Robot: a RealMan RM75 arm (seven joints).
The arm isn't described. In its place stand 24 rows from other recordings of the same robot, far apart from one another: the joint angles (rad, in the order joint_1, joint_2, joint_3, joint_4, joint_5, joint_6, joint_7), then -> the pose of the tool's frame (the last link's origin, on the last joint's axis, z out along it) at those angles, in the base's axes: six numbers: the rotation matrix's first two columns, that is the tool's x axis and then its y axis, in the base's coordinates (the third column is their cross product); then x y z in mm.
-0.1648, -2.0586, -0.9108, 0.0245, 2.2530, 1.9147, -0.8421 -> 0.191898 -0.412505 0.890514 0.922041 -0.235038 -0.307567 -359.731 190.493 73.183
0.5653, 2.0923, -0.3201, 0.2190, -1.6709, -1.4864, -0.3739 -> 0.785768 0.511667 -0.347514 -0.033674 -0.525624 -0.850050 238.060 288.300 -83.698
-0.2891, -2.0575, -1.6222, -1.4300, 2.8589, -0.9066, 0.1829 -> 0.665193 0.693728 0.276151 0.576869 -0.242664 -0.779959 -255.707 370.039 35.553
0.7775, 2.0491, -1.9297, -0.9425, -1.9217, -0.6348, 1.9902 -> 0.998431 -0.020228 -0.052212 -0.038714 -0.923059 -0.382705 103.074 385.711 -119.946
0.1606, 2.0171, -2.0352, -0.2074, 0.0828, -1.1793, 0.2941 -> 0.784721 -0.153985 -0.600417 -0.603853 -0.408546 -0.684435 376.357 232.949 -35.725
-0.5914, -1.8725, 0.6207, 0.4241, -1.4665, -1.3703, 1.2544 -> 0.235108 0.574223 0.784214 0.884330 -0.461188 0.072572 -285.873 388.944 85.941
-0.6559, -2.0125, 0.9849, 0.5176, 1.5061, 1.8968, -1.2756 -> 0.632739 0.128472 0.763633 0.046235 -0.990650 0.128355 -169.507 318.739 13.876
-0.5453, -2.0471, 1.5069, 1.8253, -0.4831, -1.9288, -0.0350 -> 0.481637 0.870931 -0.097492 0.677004 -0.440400 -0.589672 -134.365 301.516 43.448
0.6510, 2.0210, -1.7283, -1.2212, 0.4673, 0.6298, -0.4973 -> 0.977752 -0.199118 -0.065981 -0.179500 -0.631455 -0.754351 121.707 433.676 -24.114
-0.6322, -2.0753, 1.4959, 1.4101, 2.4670, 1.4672, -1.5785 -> 0.833216 -0.404935 -0.376535 -0.466673 -0.880234 -0.086053 -131.130 356.631 -18.732
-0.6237, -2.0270, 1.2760, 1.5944, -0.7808, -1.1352, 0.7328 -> 0.946199 0.185142 0.265388 0.317286 -0.691890 -0.648550 -78.275 410.875 81.933
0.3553, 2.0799, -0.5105, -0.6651, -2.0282, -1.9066, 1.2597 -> 0.693053 -0.325458 -0.643238 -0.442103 -0.896678 -0.022651 292.493 249.705 23.717
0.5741, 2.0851, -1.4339, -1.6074, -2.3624, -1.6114, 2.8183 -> 0.743292 -0.668933 -0.006702 -0.641976 -0.710450 -0.288317 107.545 331.106 5.399
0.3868, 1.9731, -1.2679, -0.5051, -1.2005, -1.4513, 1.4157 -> 0.526627 -0.436082 -0.729724 -0.623833 -0.781378 0.016743 266.014 311.237 -2.228
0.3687, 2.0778, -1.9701, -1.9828, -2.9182, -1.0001, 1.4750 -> 0.300974 0.665767 0.682766 0.953047 -0.184901 -0.239820 37.589 310.541 -7.754
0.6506, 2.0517, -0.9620, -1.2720, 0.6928, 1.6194, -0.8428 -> 0.772425 -0.631669 -0.065985 -0.611213 -0.711113 -0.347471 191.591 378.276 60.547
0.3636, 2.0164, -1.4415, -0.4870, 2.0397, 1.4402, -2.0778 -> 0.674164 -0.215735 -0.706372 -0.414865 -0.901867 -0.120508 254.868 288.634 -38.832
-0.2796, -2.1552, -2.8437, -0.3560, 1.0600, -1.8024, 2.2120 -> 0.233581 -0.456922 0.858290 0.830499 -0.365313 -0.420497 -321.370 252.318 91.383
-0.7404, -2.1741, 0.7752, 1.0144, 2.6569, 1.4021, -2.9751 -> 0.020440 0.943234 0.331499 0.978922 0.048511 -0.198391 -221.457 392.008 4.397
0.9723, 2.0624, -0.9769, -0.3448, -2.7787, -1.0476, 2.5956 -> 0.408258 -0.908869 0.085339 -0.778022 -0.395327 -0.488261 256.036 398.184 -63.685
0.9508, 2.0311, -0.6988, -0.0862, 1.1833, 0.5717, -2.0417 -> 0.916582 -0.352983 -0.187829 -0.388931 -0.678063 -0.623669 249.642 443.823 -63.024
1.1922, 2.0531, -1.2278, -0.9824, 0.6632, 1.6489, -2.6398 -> -0.021620 0.996577 0.079790 0.947710 -0.004987 0.319092 25.056 404.692 -16.240
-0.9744, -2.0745, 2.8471, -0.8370, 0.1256, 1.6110, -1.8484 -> 0.483534 0.851398 0.203262 0.870522 -0.443441 -0.213430 -286.206 361.920 42.156
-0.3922, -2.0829, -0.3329, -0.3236, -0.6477, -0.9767, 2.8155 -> 0.763372 0.261448 0.590685 0.575596 -0.690341 -0.438313 -287.461 257.120 -135.075
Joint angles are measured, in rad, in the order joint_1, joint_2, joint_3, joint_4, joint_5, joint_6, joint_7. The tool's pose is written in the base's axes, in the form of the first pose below.
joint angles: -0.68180, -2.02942, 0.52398, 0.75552, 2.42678, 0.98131, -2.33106
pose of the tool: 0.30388 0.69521 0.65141 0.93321 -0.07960 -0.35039 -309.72 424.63 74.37
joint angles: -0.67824, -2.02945, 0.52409, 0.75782, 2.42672, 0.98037, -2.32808
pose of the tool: 0.30587 0.69423 0.65153 0.93194 -0.07832 -0.35405 -311.05 423.82 75.06
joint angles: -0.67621, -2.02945, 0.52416, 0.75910, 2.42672, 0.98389, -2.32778
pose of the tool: 0.30516 0.69581 0.65018 0.93220 -0.07873 -0.35327 -311.54 423.04 75.04
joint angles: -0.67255, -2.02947, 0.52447, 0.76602, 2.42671, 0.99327, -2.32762
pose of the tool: 0.30628 0.69746 0.64788 0.93214 -0.08165 -0.35277 -311.74 421.85 75.92
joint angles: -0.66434, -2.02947, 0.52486, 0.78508, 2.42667, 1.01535, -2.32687
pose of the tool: 0.31124 0.69942 0.64339 0.93123 -0.08939 -0.35331 -311.81 419.38 78.78
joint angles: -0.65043, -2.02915, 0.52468, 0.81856, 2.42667, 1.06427, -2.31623
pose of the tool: 0.32751 0.70629 0.62760 0.92774 -0.11455 -0.35522 -311.10 414.21 82.99
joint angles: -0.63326, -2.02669, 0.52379, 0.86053, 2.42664, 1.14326, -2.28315
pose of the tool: 0.36531 0.71821 0.59222 0.91710 -0.16857 -0.36127 -309.18 406.11 87.58
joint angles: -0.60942, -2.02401, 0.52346, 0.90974, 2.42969, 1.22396, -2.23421
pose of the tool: 0.41846 0.72418 0.54814 0.89591 -0.23001 -0.38006 -309.36 395.63 93.74
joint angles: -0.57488, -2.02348, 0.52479, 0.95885, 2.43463, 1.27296, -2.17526
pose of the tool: 0.47418 0.71847 0.50888 0.86542 -0.27411 -0.41941 -315.34 383.88 101.29
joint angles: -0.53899, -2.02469, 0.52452, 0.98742, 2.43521, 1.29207, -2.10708
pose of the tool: 0.52203 0.70823 0.47528 0.83350 -0.30537 -0.46046 -324.78 372.58 105.92
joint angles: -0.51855, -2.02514, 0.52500, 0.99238, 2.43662, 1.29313, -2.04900
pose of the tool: 0.55837 0.69929 0.44635 0.80627 -0.33074 -0.49045 -331.83 366.04 106.70
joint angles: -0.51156, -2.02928, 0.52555, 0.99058, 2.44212, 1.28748, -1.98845
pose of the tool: 0.59978 0.68508 0.41344 0.77375 -0.36488 -0.51786 -335.05 363.46 104.64
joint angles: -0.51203, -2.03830, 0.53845, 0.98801, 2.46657, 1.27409, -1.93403
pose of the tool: 0.64440 0.67481 0.35969 0.73108 -0.40576 -0.54853 -336.53 362.90 98.73
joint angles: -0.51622, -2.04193, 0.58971, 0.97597, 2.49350, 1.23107, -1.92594
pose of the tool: 0.67257 0.67530 0.30268 0.69250 -0.43010 -0.57919 -336.47 367.14 90.70
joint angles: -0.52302, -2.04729, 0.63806, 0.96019, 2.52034, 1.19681, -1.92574
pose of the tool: 0.69198 0.67755 0.24917 0.66105 -0.45600 -0.59588 -335.27 370.61 80.73
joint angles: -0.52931, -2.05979, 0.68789, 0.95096, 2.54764, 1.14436, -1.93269
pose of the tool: 0.71071 0.67311 0.20449 0.62553 -0.47165 -0.62150 -333.13 375.52 70.63
